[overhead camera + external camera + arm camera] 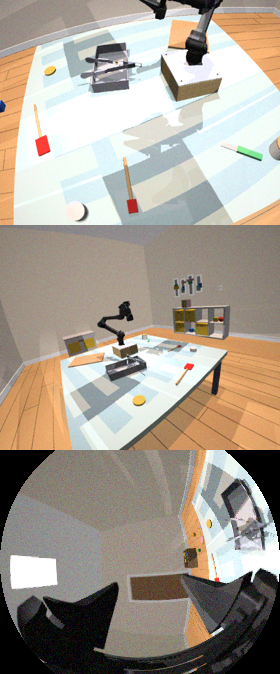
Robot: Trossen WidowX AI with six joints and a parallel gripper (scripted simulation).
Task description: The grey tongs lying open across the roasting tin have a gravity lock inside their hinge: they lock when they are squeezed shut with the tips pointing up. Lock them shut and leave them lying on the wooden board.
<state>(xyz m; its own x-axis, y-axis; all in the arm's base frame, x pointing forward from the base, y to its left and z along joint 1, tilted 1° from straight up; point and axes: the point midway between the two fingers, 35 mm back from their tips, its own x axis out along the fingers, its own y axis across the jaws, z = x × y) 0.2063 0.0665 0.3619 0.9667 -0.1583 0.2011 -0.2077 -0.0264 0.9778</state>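
My gripper tip is now 14 cm short of the roasting tin, 17 cm to the left of it and 44 cm above it. Round my gripper tip: yellow disc 51 cm ahead, 22 cm to the right, 46 cm below; then green-handled knife 34 cm behind, 33 cm to the left, 46 cm below; then white disc 26 cm ahead, 50 cm to the left, 45 cm below.
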